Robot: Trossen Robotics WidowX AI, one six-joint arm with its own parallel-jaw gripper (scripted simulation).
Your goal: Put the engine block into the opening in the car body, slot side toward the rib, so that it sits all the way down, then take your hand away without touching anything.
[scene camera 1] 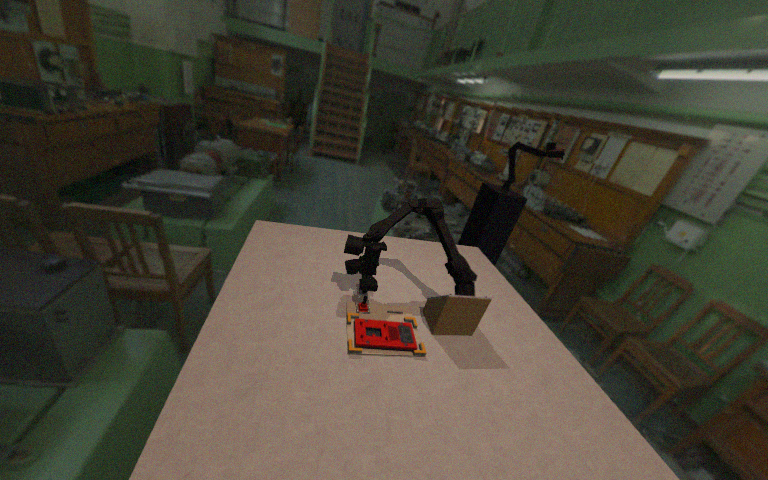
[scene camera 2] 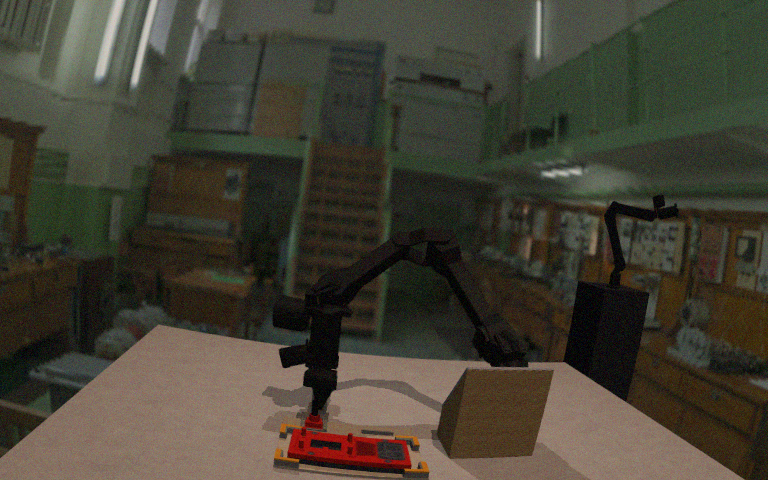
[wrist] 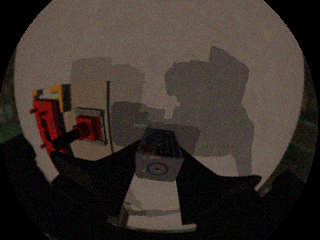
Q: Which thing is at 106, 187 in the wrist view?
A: My gripper.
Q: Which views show my gripper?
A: Scene camera 1, scene camera 2 and the wrist view: all of them.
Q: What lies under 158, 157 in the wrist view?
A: An engine block.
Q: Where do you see a red car body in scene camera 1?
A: At 370, 334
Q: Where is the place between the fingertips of my gripper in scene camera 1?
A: At 363, 289
